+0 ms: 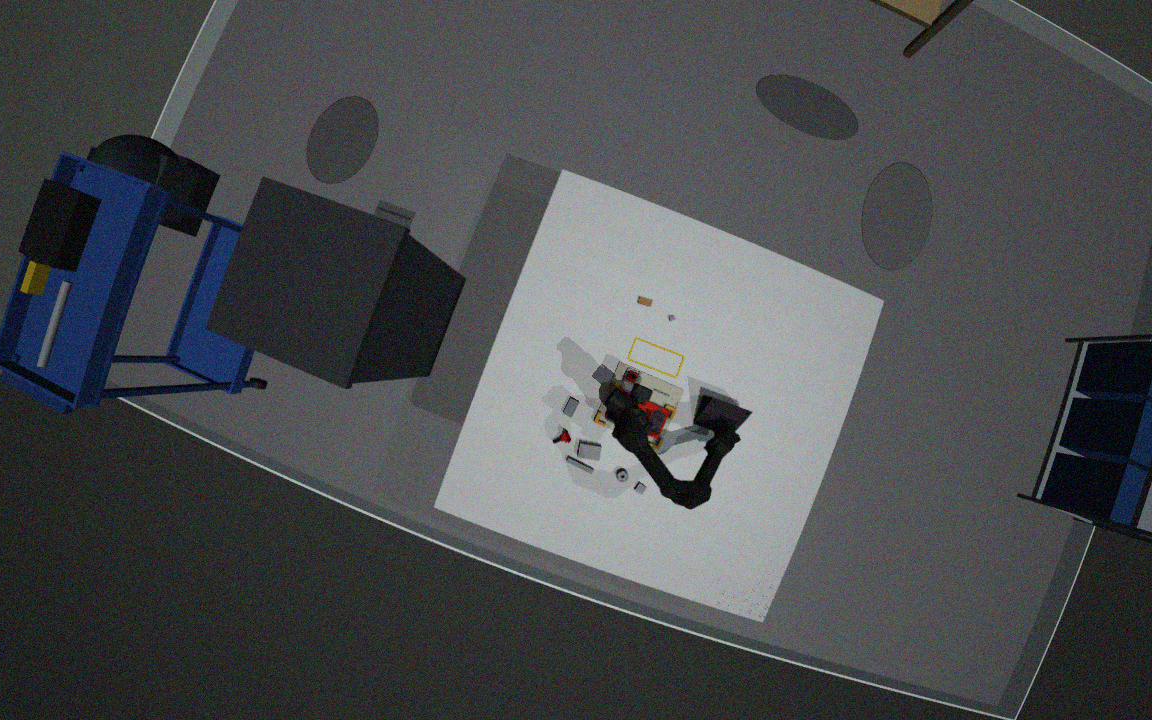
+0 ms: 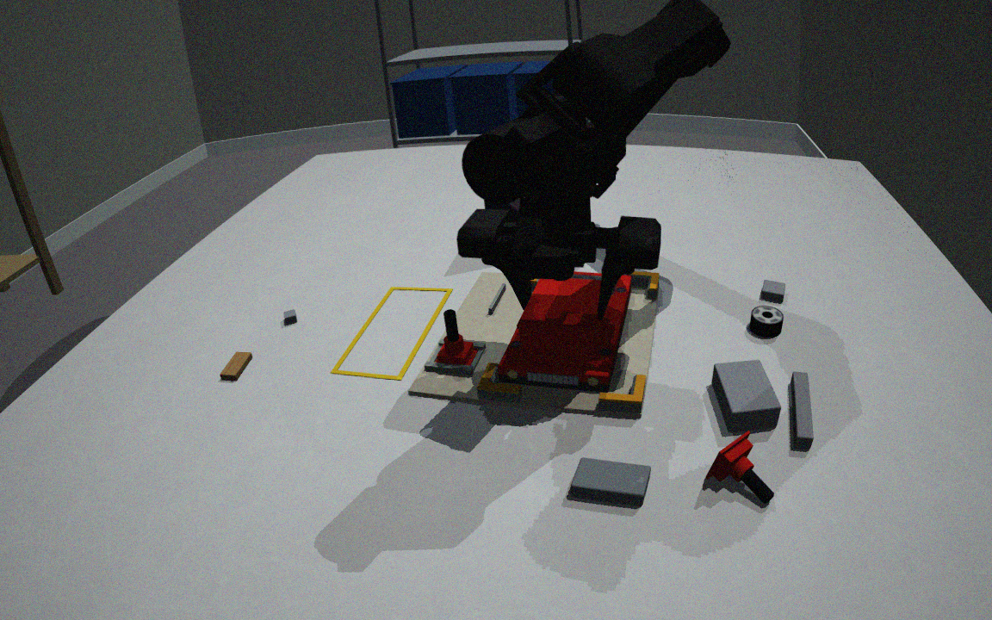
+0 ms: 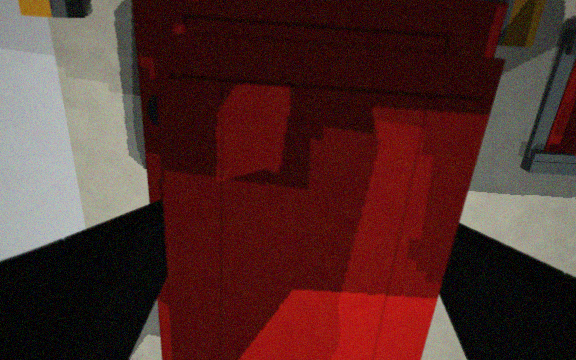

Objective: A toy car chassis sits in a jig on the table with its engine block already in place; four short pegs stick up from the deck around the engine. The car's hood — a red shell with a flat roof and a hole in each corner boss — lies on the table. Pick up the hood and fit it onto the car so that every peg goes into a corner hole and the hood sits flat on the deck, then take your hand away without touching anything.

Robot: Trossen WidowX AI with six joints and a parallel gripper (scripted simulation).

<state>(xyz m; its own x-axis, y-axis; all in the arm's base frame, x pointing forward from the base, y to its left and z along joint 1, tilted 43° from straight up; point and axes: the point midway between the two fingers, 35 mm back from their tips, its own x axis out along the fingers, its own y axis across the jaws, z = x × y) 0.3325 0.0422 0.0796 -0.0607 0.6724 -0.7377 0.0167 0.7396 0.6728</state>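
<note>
Now: gripper tip 3 cm above the grey engine block and 1 cm to the right of it. The rest, counted from my gripper tip: red hood: 1 cm above; grey bar: 25 cm to the left, 7 cm ahead, 4 cm below; black wheel: 22 cm to the left, 8 cm behind, 4 cm below.
</note>
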